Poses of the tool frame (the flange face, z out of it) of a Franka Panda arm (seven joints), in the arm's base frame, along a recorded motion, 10 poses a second.
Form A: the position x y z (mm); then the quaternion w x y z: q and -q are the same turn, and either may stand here.
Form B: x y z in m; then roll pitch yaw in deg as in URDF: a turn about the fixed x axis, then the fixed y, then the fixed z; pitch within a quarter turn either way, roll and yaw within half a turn. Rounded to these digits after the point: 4 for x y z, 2 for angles.
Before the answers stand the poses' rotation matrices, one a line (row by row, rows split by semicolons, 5 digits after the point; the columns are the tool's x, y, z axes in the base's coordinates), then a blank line. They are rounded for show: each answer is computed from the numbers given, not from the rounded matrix.
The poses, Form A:
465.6 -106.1 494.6 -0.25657 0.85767 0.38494 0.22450
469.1 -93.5 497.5 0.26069 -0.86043 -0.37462 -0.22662
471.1 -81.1 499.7 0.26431 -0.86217 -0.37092 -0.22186
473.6 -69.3 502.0 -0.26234 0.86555 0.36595 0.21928
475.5 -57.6 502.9 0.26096 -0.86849 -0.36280 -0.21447
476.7 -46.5 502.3 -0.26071 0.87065 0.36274 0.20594
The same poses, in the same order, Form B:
0.60284 0.77550 0.18756; 0.54510 -0.57199 0.61294; 0.58262 -0.26727 -0.76754
0.61660 0.76283 0.19466; 0.52652 -0.58340 0.61841; 0.58530 -0.27882 -0.76137
0.62639 0.75687 0.18649; 0.52231 -0.58512 0.62034; 0.57864 -0.29118 -0.76184
0.63599 0.74855 0.18759; 0.51844 -0.59452 0.61463; 0.57160 -0.29365 -0.76619
0.64476 0.74212 0.18318; 0.51824 -0.60055 0.60890; 0.56188 -0.29766 -0.77180
0.65201 0.73903 0.16946; 0.52426 -0.60090 0.60338; 0.54775 -0.30457 -0.77924

0.4656 -0.1061 0.4946 -160.80 -35.63 42.12
0.4691 -0.0935 0.4975 -159.89 -35.82 40.49
0.4711 -0.0811 0.4997 -159.08 -35.35 39.82
0.4736 -0.0693 0.5020 -159.03 -34.86 39.19
0.4755 -0.0576 0.5029 -158.91 -34.19 38.79
0.4767 -0.0465 0.5023 -158.65 -33.21 38.80

